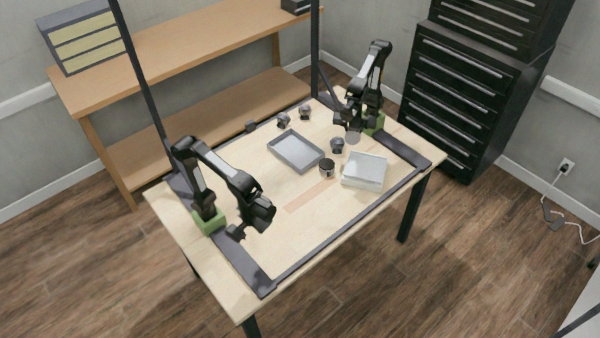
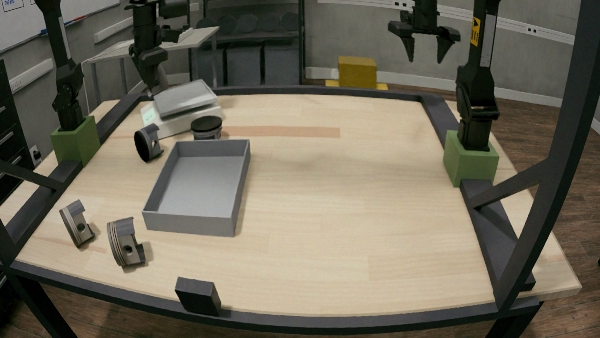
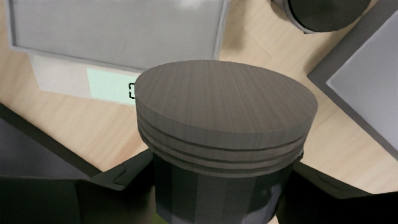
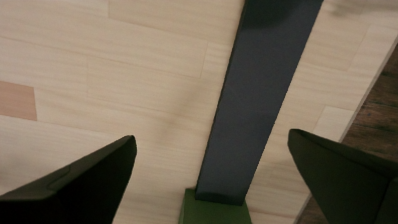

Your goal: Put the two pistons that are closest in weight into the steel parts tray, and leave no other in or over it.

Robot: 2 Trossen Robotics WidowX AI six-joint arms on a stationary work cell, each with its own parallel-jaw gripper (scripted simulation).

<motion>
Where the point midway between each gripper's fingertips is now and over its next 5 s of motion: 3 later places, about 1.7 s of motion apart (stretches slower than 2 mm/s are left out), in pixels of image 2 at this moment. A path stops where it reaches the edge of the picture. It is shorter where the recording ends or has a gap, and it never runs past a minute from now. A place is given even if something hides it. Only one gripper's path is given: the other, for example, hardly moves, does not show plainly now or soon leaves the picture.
My left gripper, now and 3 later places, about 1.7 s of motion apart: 148, 85; 182, 60; 182, 59; 183, 84
</motion>
